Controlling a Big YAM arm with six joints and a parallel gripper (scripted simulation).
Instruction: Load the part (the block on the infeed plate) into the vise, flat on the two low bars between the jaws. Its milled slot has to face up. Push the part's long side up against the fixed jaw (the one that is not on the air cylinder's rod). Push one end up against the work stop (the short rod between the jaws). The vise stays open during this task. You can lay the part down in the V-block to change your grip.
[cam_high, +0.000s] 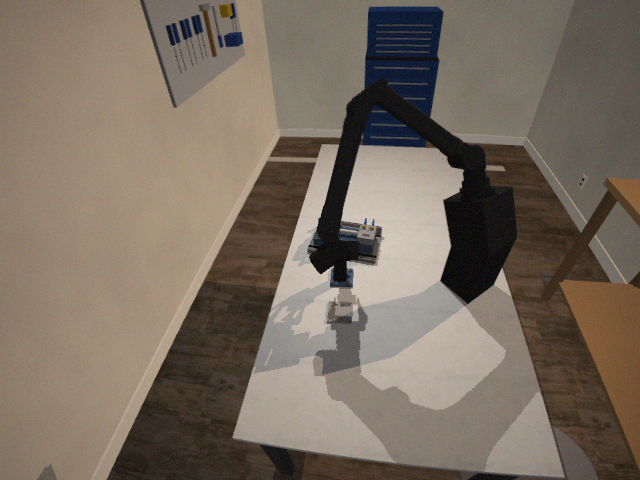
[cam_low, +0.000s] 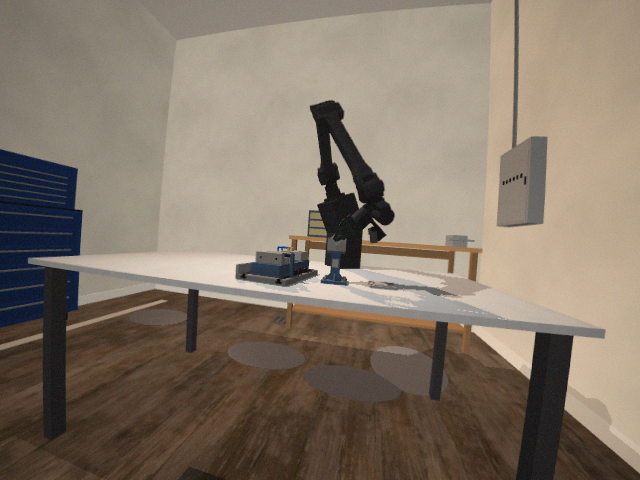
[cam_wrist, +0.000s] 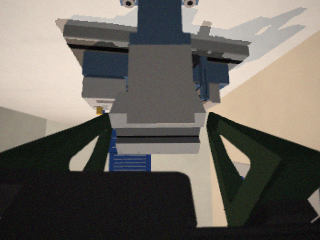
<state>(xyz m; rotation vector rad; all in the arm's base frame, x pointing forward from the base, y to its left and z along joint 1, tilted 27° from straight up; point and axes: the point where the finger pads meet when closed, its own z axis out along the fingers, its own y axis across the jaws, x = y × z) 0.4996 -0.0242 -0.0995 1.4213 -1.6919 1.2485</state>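
The part lies right at my hand. Round my hand: post: 100 mm below; air cylinder rod: 190 mm to the right, 80 mm below, 40 mm behind; work stop rod: 170 mm to the right, 70 mm below, 60 mm ahead.
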